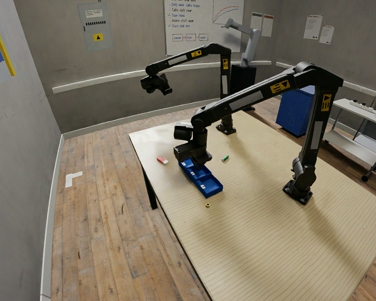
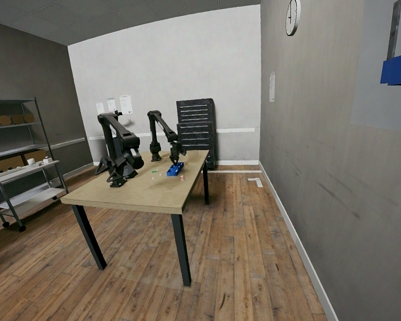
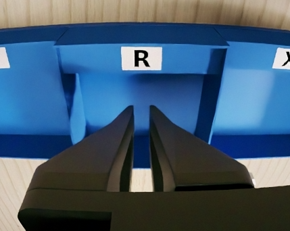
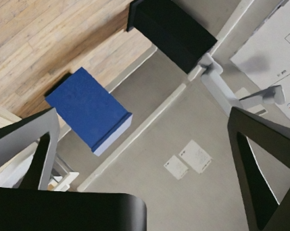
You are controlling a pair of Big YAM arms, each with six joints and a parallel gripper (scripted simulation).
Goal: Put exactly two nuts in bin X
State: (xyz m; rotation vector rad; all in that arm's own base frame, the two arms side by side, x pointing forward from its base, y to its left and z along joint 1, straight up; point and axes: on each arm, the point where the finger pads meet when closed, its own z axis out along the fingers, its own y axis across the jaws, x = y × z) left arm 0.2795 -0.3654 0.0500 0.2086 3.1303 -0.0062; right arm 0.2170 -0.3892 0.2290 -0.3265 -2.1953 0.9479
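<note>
Now: left hand 3 cm above the blue bin strip. Round my left hand: block: 12 cm ahead, 16 cm to the right, 4 cm below; green battery: 18 cm behind, 6 cm to the right, 4 cm below; yellow nut: 4 cm ahead, 16 cm to the left, 5 cm below.
</note>
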